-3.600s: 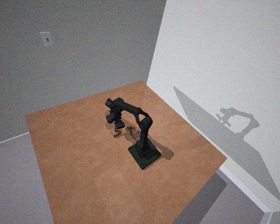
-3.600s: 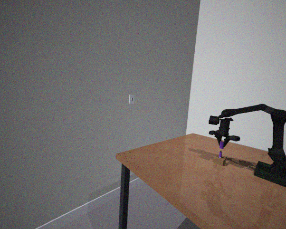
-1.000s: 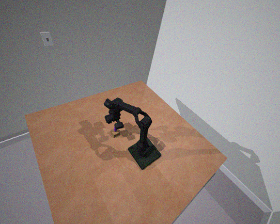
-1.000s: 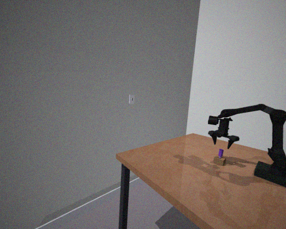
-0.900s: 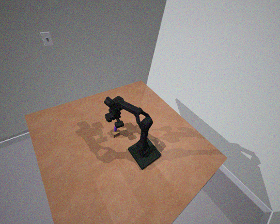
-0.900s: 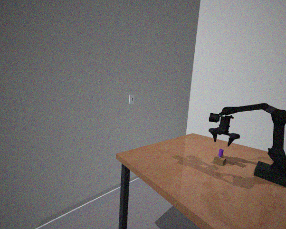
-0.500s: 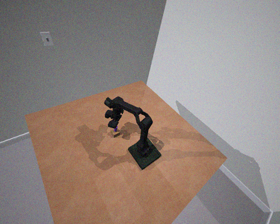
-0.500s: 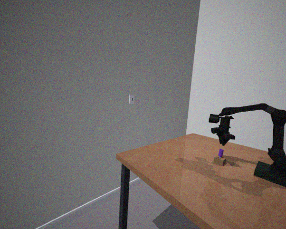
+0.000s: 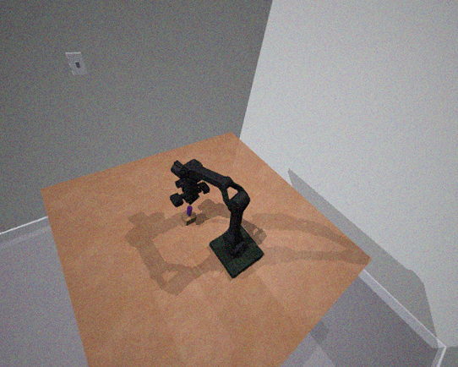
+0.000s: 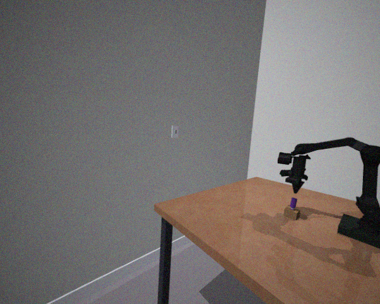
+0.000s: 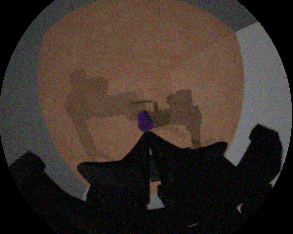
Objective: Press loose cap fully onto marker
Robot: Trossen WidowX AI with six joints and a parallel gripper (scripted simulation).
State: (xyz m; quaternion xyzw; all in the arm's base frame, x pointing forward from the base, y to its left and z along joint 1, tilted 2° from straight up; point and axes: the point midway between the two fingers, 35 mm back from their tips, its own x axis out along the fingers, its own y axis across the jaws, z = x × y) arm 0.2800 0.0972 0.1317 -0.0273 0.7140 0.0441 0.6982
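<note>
Now: gripper tip 5 cm above the purple cap. Also, from my gripper tip: holder block (12 cm below); then marker (6 cm below).
</note>
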